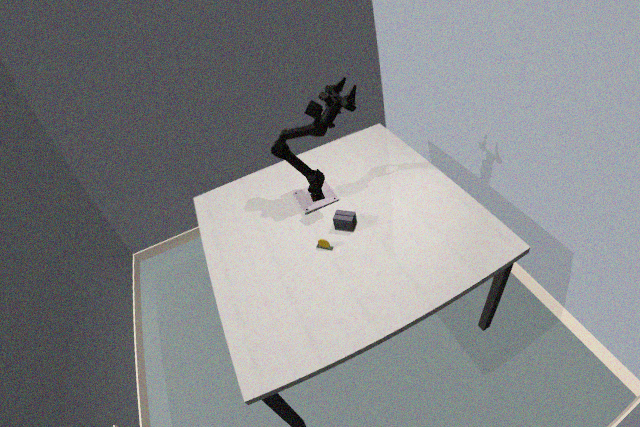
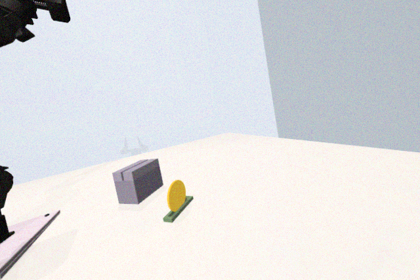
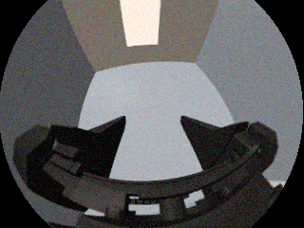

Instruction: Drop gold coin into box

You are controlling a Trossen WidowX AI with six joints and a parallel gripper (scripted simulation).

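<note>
Right now my gripper tip is 58 cm above the coin, 31 cm to the left of it and 29 cm short of it.
</note>
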